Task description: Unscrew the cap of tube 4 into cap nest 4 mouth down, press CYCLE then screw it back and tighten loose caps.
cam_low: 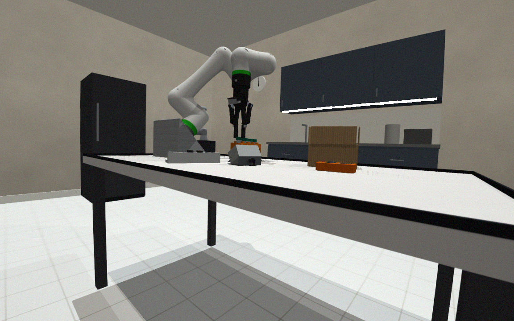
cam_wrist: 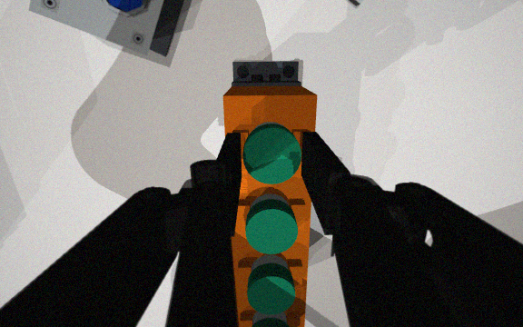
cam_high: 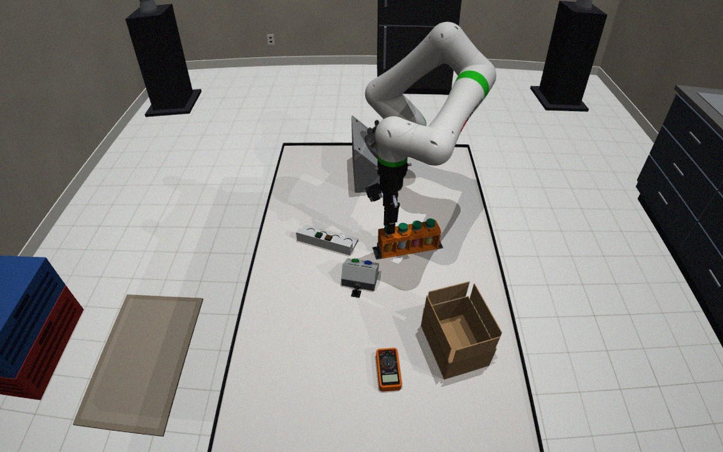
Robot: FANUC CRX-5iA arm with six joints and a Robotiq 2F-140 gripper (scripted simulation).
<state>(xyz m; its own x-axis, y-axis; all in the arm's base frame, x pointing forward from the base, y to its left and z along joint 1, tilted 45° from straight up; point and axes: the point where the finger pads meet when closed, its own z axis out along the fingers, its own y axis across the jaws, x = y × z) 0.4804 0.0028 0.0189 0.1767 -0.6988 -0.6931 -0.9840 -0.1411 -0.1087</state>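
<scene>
The blue cycle key lies 11 cm ahead of my hand, 8 cm to the right of it and 8 cm below it. From my hand the other things lie so: green ready key: 10 cm ahead, 12 cm to the right, 8 cm below; grey key housing: 12 cm ahead, 10 cm to the right, 10 cm below.
</scene>
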